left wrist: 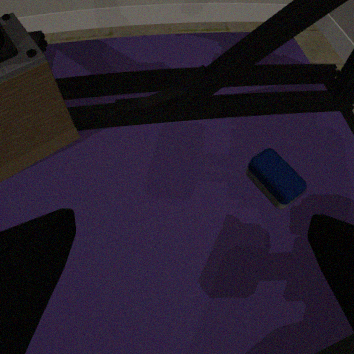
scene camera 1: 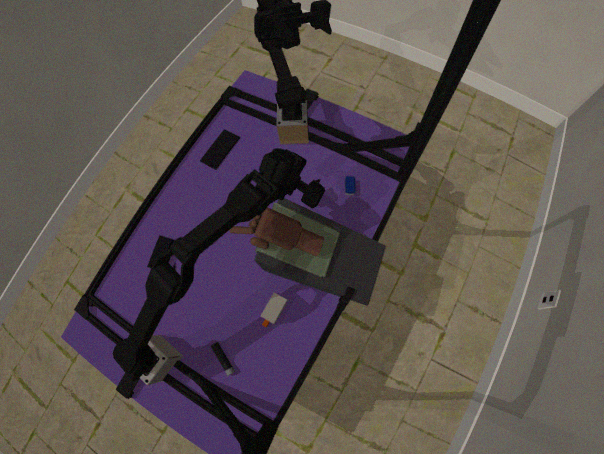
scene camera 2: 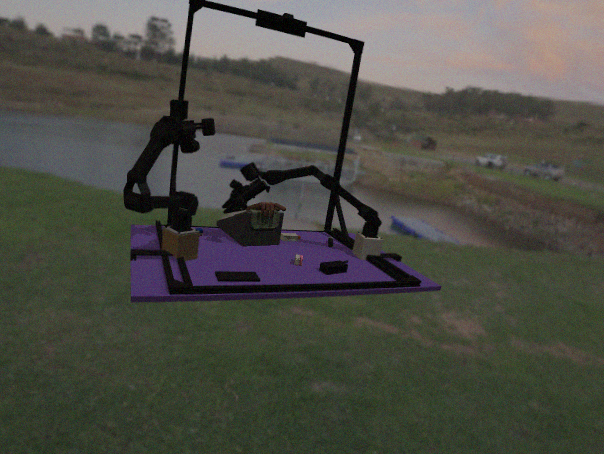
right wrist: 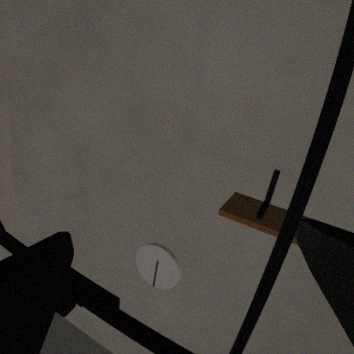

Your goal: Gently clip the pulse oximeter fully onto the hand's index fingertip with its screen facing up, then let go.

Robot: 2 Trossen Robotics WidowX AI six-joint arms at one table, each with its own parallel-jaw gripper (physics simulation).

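Seen in the pictures: left gripper, fingertip midpoint: (left wrist: pixel 194 223) (scene camera 1: pixel 306 172) (scene camera 2: pixel 222 210); right gripper, fingertip midpoint: (scene camera 1: pixel 313 36) (scene camera 2: pixel 198 126) (right wrist: pixel 186 236); left arm's base at its link origin: (scene camera 1: pixel 145 360) (scene camera 2: pixel 369 235); right arm's base at its link origin: (scene camera 1: pixel 291 112) (scene camera 2: pixel 181 228).
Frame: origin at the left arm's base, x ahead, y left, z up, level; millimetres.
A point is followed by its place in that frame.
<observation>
A brown model hand (scene camera 1: pixel 280 229) {x 510, y -104, z 83 mm} (scene camera 2: pixel 267 206) {x 505, y -25, z 89 mm} lies on a green pad (scene camera 1: pixel 327 261) {x 528, y -239, z -5 mm}; one finger stretches farther out than the others. A small pale thing with red marks (scene camera 2: pixel 298 259) {x 389, y 163, z -78 mm} stands on the table; it may be the pulse oximeter. It does not show in scene camera 1, where my left arm covers part of the table. My left gripper (scene camera 2: pixel 232 202) (left wrist: pixel 194 223) {x 692, y -49, z 49 mm} is open and empty, beside the hand's support; its fingertips are hidden in scene camera 1. My right gripper (right wrist: pixel 186 236) {x 834, y 18, z 390 mm} is open and empty, raised and facing a wall.
A grey wedge (scene camera 1: pixel 360 262) {x 590, y -314, z -56 mm} (scene camera 2: pixel 250 232) {x 562, y -42, z -39 mm} bears the pad. A blue block (scene camera 1: pixel 350 184) {x 788, y -149, z -73 mm} (left wrist: pixel 277 176) {x 783, y -144, z -73 mm}, white box with orange end (scene camera 1: pixel 274 307) {x 341, y -187, z -77 mm}, dark cylinder (scene camera 1: pixel 221 356) {x 133, y -150, z -81 mm}, flat black slab (scene camera 1: pixel 220 149) {x 654, y 307, z -97 mm} (scene camera 2: pixel 237 276) {x 658, y 321, z -97 mm} and black box (scene camera 2: pixel 333 267) {x 265, y 244, z -75 mm} lie around. Black frame bars (scene camera 1: pixel 160 197) {x 389, y 388, z -100 mm} edge the table.
</observation>
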